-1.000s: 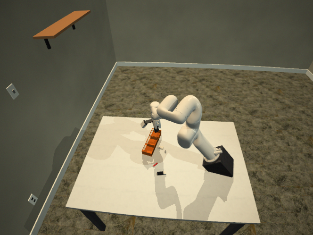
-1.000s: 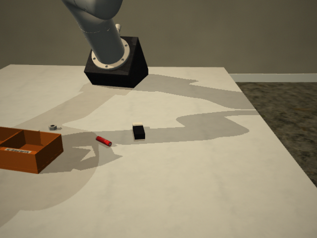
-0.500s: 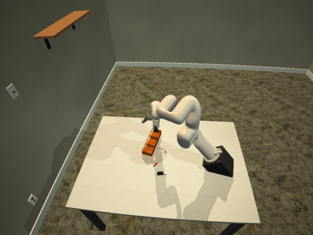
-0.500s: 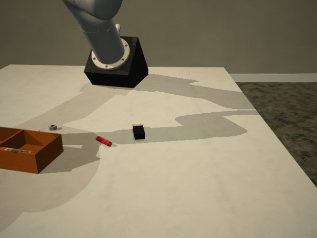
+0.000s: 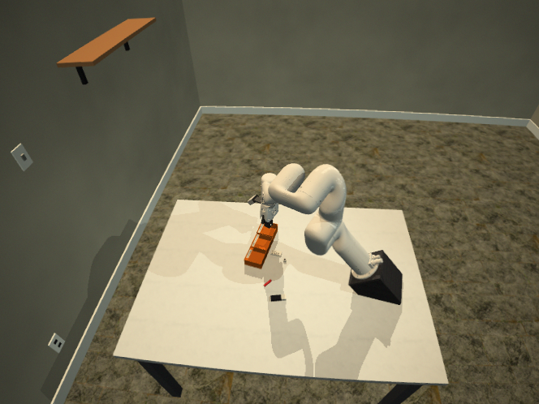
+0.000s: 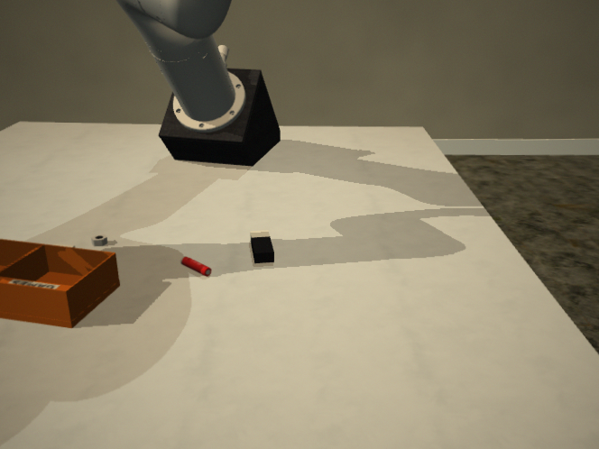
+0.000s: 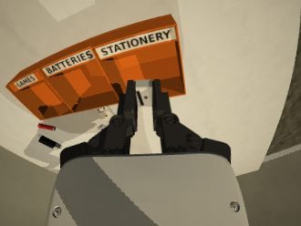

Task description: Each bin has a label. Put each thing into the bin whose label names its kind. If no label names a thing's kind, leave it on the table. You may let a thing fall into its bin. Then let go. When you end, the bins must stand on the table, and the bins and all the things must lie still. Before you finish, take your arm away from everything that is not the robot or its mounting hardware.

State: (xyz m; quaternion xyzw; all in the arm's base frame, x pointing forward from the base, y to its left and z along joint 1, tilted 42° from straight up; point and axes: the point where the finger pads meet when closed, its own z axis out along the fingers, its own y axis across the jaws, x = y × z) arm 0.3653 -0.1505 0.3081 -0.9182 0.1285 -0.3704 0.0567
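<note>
Right now my hand is 1 cm above the grey ribbed block. Also, from my hand: white domino: 11 cm to the left, 8 cm below, 6 cm behind; then grey nut: 14 cm to the left, 12 cm behind, 8 cm below; then red battery: 28 cm to the left, 8 cm below, 7 cm behind.
</note>
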